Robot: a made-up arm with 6 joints.
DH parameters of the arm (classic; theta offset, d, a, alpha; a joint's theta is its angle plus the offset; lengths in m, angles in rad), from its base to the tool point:
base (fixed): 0 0.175 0.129 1.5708
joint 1: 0.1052 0 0.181 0
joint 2: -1.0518 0 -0.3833 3.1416
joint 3: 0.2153 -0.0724 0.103 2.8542
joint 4: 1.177 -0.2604 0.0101 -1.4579
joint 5: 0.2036 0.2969 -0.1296 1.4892
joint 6: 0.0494 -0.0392 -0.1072 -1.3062
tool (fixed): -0.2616 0.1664 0 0
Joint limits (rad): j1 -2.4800..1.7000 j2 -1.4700..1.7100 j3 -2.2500..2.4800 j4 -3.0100..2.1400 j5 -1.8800..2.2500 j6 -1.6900..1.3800
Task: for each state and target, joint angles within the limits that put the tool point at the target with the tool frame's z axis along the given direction. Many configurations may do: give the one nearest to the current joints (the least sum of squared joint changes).
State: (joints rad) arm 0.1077 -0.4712 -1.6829 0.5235 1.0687 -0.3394
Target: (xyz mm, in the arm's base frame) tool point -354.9 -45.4 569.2 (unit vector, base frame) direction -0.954 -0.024 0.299
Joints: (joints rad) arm 0.6577 -0.4697 -1.3825 -0.1307 1.0069 -0.0118
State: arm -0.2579 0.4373 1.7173 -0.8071 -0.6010 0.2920
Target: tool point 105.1 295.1 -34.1 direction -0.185 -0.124 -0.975
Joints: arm -0.1139 0.4996 1.8825 -1.4107 -0.3190 -0.5465
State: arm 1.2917 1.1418 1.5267 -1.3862 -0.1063 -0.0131
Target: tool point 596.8 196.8 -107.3 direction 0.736 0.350 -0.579
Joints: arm 0.4542 1.6963 2.2312 -1.4657 0.5544 -0.7425
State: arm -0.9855 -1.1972 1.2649 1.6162 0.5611 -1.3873
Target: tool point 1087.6 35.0 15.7 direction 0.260 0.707 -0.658
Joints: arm -0.8986 -1.3228 1.2880 1.6501 0.9357 -1.4933
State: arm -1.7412 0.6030 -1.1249 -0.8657 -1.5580 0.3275
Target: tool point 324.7 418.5 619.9 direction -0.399 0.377 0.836
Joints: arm -1.0459 0.0059 -1.5606 -0.9822 -0.8989 0.8256
